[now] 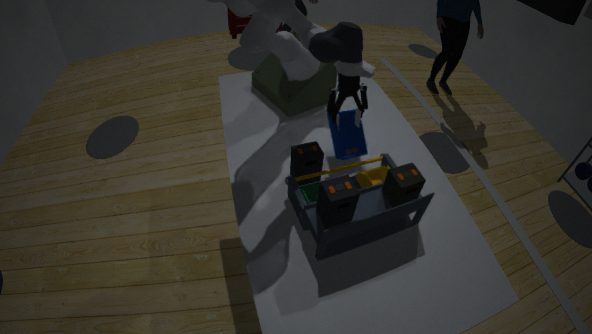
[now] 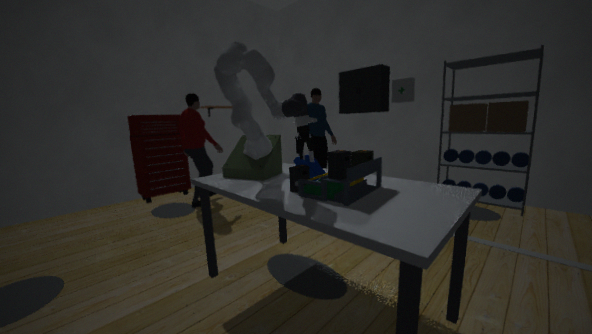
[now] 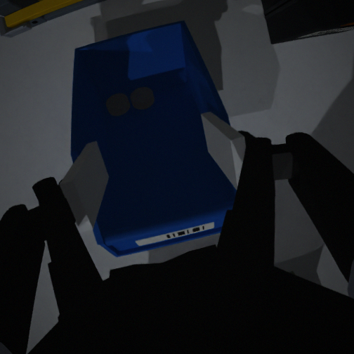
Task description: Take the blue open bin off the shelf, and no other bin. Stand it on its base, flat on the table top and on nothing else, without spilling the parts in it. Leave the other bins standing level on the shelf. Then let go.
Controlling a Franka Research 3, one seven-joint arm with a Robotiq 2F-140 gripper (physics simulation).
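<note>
The blue bin [image 1: 349,141] [image 2: 311,166] [image 3: 160,195] is off the shelf and tilted, its far end lower. Two dark round parts [image 3: 131,101] lie in its far half. My gripper [image 1: 348,121] [image 2: 305,156] [image 3: 153,145] holds the bin with spread fingers, the pads inside it against its two side walls. The bin's underside is hidden; whether an edge touches the table top [image 1: 450,280] [image 2: 400,220] I cannot tell. The grey shelf [image 1: 370,231] [image 2: 367,170] holds a green bin [image 1: 311,192] and a yellow bin [image 1: 372,176], partly hidden; both look level.
A dark box [image 1: 306,162] [image 2: 299,178] stands on the table beside the shelf, near the blue bin. Two more dark boxes [image 1: 337,202] [image 1: 403,185] stand at the shelf. The yellow rail [image 1: 345,169] [image 3: 45,11] runs along the shelf's side nearest the blue bin.
</note>
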